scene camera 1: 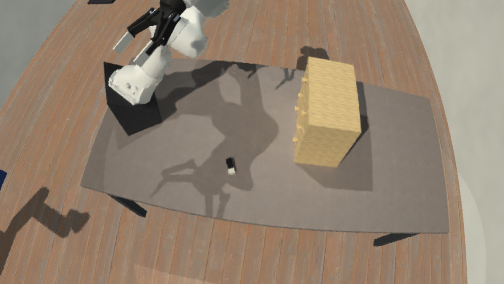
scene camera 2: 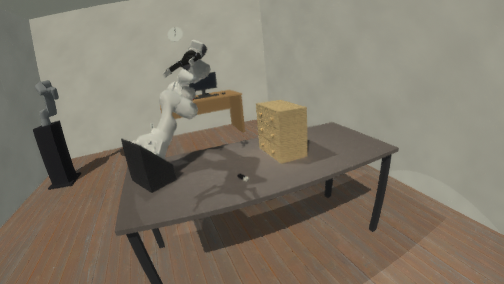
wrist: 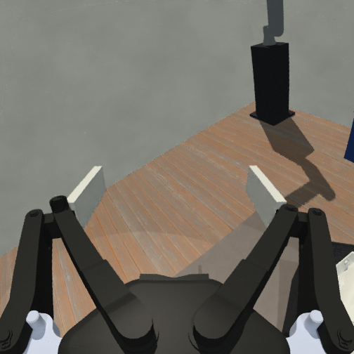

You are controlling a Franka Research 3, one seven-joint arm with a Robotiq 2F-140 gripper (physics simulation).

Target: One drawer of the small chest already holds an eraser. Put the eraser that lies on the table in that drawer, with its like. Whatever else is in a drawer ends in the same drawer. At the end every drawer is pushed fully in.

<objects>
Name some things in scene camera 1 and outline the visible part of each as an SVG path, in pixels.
A small wooden chest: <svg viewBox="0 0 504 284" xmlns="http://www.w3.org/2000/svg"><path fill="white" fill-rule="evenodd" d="M309 57L309 121L305 135L303 129L304 137L294 163L337 167L361 133L354 65Z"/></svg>
</objects>
